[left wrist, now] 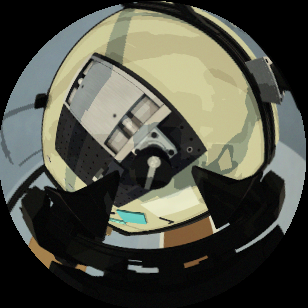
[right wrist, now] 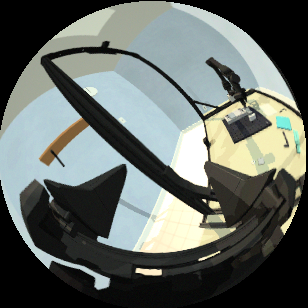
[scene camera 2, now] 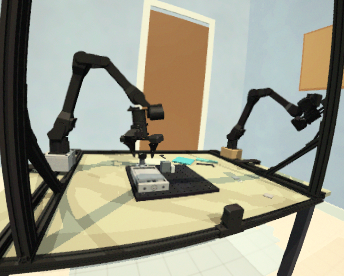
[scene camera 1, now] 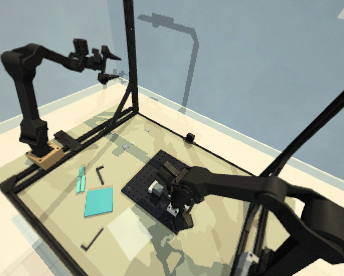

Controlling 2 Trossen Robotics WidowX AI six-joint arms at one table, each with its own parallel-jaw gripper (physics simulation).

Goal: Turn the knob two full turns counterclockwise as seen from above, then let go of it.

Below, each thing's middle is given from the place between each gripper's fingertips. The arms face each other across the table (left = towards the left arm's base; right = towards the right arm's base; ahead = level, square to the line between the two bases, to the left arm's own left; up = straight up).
I see my right gripper 290 mm short of the grey metal fixture [scene camera 2: 146,178], 570 mm to the right of it and 300 mm above it.
I see my left gripper 120 mm past the grey metal fixture, 20 mm to the right of it and 40 mm above it.
